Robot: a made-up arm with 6 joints.
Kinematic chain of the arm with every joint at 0, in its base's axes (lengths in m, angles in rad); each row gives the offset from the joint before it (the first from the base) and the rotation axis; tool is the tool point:
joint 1: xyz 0 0 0.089 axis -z
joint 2: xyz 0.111 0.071 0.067 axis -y
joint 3: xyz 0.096 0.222 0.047 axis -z
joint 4: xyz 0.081 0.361 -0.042 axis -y
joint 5: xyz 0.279 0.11 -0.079 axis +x
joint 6: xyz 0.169 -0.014 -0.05 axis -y
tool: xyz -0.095 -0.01 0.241
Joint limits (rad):
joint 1: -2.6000..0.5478
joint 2: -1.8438..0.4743
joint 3: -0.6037..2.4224
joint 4: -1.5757..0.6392
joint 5: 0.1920..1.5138
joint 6: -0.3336..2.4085
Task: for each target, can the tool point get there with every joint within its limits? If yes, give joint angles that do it. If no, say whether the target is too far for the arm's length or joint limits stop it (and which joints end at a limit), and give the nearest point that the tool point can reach.
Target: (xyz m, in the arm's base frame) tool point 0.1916 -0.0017 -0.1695
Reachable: yes | joints -0.6659 -0.3101 2.1921 -0.7992 1.2845 -0.1039
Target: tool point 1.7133 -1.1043 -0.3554
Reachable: no: too far | nearest point 0.9662 -0.4318 -0.0932 | short by 1.039 m
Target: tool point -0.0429 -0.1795 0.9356
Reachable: no: joint limits stop it (at a limit: joint 1, joint 2, joint 4, joint 5, joint 6) | nearest point 0.0908 -0.2922 0.6252 | short by 0.356 m
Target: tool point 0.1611 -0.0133 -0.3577
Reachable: yes | joints -0.6627 -1.1748 1.9827 -0.3181 0.8675 1.2795
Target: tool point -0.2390 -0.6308 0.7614
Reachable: no: joint limits stop it (at a limit: joint 1, joint 2, joint 3, joint 4, joint 6) | nearest point -0.2566 -0.6235 0.6978 | short by 0.066 m
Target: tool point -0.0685 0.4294 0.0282
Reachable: yes | joints -2.0423 -0.6398 1.9183 0.4596 1.0690 0.4850
